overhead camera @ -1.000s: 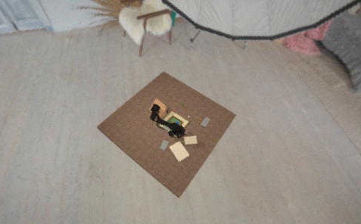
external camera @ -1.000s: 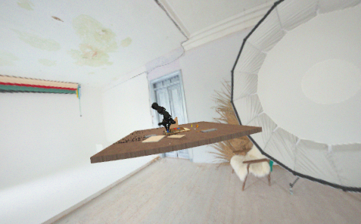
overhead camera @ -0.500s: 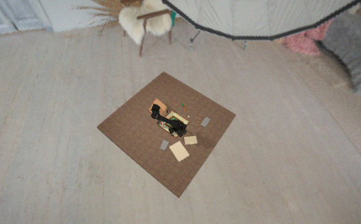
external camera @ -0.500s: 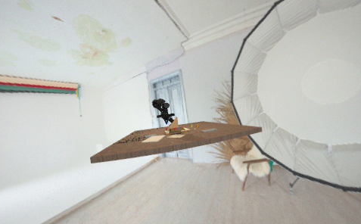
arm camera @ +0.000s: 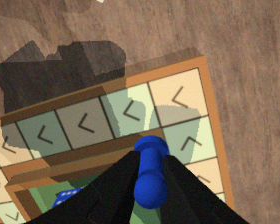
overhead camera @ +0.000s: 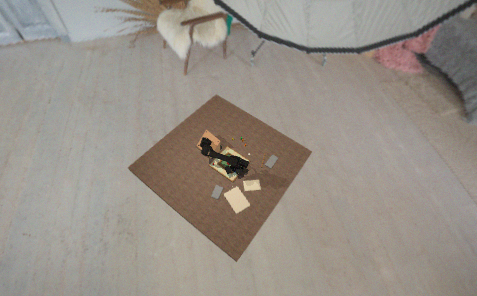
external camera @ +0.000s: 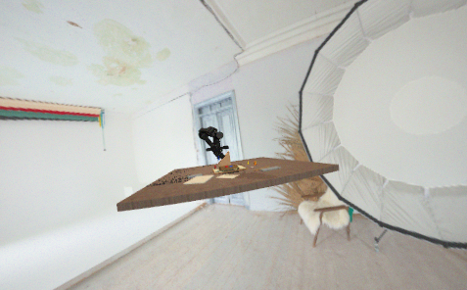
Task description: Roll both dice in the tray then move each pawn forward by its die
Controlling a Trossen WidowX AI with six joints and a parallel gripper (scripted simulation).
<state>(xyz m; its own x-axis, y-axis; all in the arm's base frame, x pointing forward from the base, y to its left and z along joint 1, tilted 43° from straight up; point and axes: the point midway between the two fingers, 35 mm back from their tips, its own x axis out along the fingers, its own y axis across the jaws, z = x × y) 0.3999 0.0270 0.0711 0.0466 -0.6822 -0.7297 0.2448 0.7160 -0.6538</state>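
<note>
Now: gripper tip 14 cm past the red die, 10 cm above it and 5 cm to the right of it. Also, from my gripper tip: blue pawn 1 cm above.
</note>
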